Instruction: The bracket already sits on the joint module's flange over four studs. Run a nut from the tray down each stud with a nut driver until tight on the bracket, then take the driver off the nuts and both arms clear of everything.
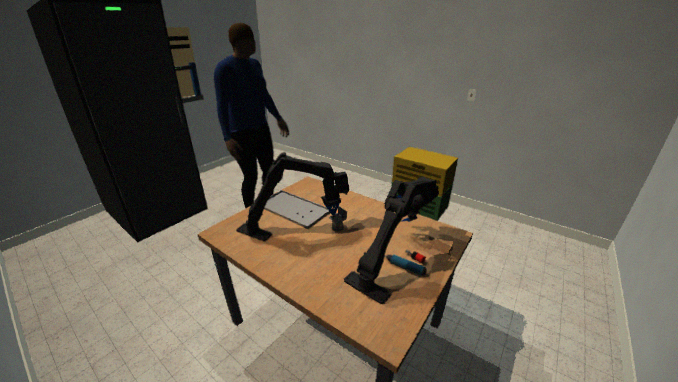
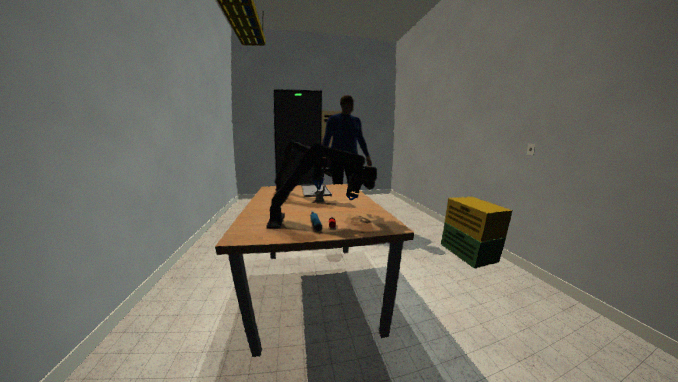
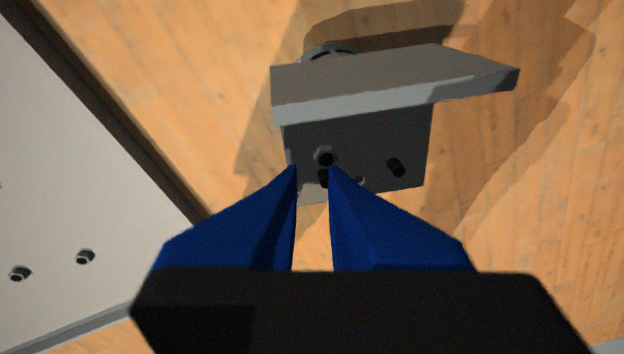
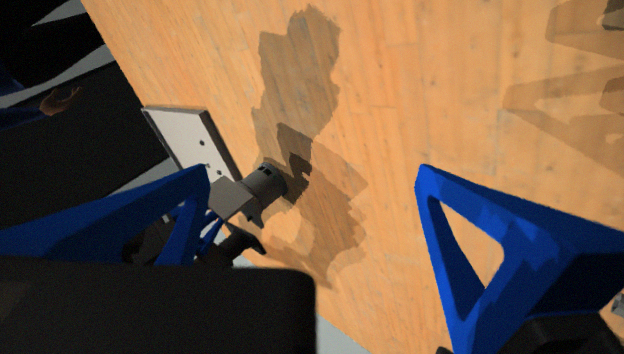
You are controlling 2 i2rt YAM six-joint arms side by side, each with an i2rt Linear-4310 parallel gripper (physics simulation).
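Places are measured from the left arm's base along level axes (x ahead, y up, z right), in millimetres.
Pixels of known places: left gripper, fingertip midpoint: [image 1: 333,214] [image 2: 318,189] [image 3: 312,176]; right gripper, fingertip midpoint: [image 2: 351,193] [image 4: 312,175]; left arm's base at its link origin: [image 1: 254,232] [image 4: 244,236]; right arm's base at its link origin: [image 1: 366,287] [image 2: 276,220].
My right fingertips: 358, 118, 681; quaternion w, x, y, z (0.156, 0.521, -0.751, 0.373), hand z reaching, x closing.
Note:
Ahead of a thing's pixels: the offset from my right fingertips to its top centre, as dx, dy, dz. "spot": to the spot under its first point. Level surfaces: height alone.
The grey bracket [image 3: 350,150] [image 4: 230,197] sits on the joint module @[-112, -44, -298] [image 4: 265,182] [image 1: 338,223]. Black studs stick up from it, and a nut @[-111, -47, -315] [image 3: 325,154] shows on its dark face. My left gripper [image 3: 312,176] [image 1: 334,206] is shut and empty, its fingertips over the bracket close to that nut and partly hiding the studs. The tray @[-55, -102, -631] [image 1: 292,207] [image 3: 75,165] holds more nuts @[-114, -109, -523] [image 3: 85,256]. My right gripper [image 4: 312,175] [image 1: 409,218] is open and empty above the table. A teal tool @[spot: -274, -87, +134] [image 1: 407,265] [image 2: 316,221] and a red-handled tool @[-174, -84, +144] [image 1: 418,257] [image 2: 332,223] lie on the table; which is the nut driver is unclear.
A small ring-like thing [image 2: 365,220] lies on the wooden table @[dy -118] [image 1: 300,270] near its right edge. A person [image 1: 245,95] stands behind the table beside a black cabinet [image 1: 120,115]. Yellow and green crates [image 2: 477,220] are stacked on the floor.

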